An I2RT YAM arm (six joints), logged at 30 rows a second.
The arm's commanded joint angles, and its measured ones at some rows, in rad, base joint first. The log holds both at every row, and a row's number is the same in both.
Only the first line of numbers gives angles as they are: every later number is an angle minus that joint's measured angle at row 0.
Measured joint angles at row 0:
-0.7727 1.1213 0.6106 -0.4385 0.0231 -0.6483
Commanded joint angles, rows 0 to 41:
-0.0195 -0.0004 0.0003 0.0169 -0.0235 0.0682
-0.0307 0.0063 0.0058 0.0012 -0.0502 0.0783
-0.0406 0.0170 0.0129 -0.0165 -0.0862 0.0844
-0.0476 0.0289 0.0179 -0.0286 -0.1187 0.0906
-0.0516 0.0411 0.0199 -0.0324 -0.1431 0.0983
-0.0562 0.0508 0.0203 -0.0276 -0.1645 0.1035
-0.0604 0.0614 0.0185 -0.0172 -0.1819 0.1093
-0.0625 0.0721 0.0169 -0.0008 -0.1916 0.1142
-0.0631 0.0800 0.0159 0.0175 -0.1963 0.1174
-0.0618 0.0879 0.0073 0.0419 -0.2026 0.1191
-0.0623 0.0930 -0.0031 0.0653 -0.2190 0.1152
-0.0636 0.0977 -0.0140 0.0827 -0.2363 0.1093
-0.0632 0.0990 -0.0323 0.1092 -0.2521 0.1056
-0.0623 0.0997 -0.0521 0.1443 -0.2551 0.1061
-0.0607 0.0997 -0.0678 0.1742 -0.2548 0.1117
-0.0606 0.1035 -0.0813 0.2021 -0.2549 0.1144
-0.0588 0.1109 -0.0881 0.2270 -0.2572 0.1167
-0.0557 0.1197 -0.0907 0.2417 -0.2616 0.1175
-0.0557 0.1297 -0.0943 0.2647 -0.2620 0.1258
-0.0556 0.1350 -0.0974 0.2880 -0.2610 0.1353
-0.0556 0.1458 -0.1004 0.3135 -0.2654 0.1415
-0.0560 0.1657 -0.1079 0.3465 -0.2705 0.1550
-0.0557 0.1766 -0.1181 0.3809 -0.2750 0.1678
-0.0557 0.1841 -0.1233 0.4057 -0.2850 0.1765
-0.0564 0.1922 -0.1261 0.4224 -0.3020 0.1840
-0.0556 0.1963 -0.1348 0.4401 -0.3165 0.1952
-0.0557 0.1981 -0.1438 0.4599 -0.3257 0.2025
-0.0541 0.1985 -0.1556 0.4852 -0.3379 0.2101
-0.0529 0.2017 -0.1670 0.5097 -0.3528 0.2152
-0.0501 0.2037 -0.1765 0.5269 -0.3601 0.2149
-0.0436 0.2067 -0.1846 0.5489 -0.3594 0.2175
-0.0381 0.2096 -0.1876 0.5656 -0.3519 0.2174
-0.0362 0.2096 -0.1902 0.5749 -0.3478 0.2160
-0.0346 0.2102 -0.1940 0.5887 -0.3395 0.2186
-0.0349 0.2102 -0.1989 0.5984 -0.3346 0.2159
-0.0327 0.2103 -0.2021 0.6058 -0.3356 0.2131
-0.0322 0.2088 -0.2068 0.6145 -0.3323 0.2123
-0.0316 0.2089 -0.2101 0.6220 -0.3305 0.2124
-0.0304 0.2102 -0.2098 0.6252 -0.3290 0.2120
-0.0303 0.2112 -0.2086 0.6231 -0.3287 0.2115
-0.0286 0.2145 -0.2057 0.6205 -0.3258 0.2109
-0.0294 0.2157 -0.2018 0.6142 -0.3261 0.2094
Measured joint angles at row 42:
-0.0316 0.2114 -0.2068 0.5734 -0.3182 0.2151
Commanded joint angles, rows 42 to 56:
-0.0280 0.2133 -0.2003 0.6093 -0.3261 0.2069
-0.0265 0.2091 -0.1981 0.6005 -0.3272 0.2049
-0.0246 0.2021 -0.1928 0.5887 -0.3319 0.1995
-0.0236 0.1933 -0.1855 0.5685 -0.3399 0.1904
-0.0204 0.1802 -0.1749 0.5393 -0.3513 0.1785
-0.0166 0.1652 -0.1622 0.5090 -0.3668 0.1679
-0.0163 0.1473 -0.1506 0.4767 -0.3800 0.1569
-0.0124 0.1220 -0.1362 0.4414 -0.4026 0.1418
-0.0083 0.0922 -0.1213 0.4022 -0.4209 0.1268
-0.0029 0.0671 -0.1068 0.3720 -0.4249 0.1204
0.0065 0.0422 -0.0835 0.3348 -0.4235 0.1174
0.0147 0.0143 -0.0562 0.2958 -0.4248 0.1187
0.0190 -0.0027 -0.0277 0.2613 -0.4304 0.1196
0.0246 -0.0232 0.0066 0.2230 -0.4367 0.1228
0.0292 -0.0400 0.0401 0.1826 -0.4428 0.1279
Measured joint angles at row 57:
0.0195 -0.0003 -0.0283 0.2869 -0.3830 0.1427
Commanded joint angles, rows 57 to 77:
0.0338 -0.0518 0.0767 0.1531 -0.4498 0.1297
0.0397 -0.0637 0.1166 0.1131 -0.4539 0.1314
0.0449 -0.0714 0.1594 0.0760 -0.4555 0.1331
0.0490 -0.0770 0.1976 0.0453 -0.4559 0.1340
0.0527 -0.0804 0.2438 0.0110 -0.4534 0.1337
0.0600 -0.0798 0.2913 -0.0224 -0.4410 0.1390
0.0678 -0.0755 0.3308 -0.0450 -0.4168 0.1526
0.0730 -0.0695 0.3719 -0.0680 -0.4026 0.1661
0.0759 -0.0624 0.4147 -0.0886 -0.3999 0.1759
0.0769 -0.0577 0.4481 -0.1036 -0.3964 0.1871
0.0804 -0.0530 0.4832 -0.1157 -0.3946 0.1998
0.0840 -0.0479 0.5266 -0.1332 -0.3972 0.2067
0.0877 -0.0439 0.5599 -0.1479 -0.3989 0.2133
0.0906 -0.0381 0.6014 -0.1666 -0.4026 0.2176
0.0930 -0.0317 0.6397 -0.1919 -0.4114 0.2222
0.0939 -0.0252 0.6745 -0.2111 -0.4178 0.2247
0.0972 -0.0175 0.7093 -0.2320 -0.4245 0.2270
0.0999 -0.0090 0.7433 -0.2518 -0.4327 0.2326
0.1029 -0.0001 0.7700 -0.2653 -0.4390 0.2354
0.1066 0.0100 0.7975 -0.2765 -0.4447 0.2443
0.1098 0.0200 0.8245 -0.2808 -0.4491 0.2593
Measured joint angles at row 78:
0.1026 0.0039 0.7694 -0.2461 -0.4017 0.2285
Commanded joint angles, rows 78 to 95:
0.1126 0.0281 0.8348 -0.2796 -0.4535 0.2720
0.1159 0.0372 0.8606 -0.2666 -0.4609 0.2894
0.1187 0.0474 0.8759 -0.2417 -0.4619 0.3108
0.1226 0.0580 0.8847 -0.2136 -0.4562 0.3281
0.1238 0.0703 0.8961 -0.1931 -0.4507 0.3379
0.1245 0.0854 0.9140 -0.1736 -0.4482 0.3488
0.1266 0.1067 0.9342 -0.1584 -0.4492 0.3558
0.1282 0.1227 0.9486 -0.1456 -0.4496 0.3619
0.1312 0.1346 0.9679 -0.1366 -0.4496 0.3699
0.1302 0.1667 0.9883 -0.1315 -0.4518 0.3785
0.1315 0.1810 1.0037 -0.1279 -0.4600 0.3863
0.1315 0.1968 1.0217 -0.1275 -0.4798 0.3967
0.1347 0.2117 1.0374 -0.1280 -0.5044 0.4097
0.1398 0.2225 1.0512 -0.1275 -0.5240 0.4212
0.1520 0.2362 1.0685 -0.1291 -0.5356 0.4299
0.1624 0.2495 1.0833 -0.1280 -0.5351 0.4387
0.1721 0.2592 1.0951 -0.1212 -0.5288 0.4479
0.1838 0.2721 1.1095 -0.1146 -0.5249 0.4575
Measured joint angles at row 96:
0.1667 0.2549 1.0769 -0.2030 -0.4750 0.4158
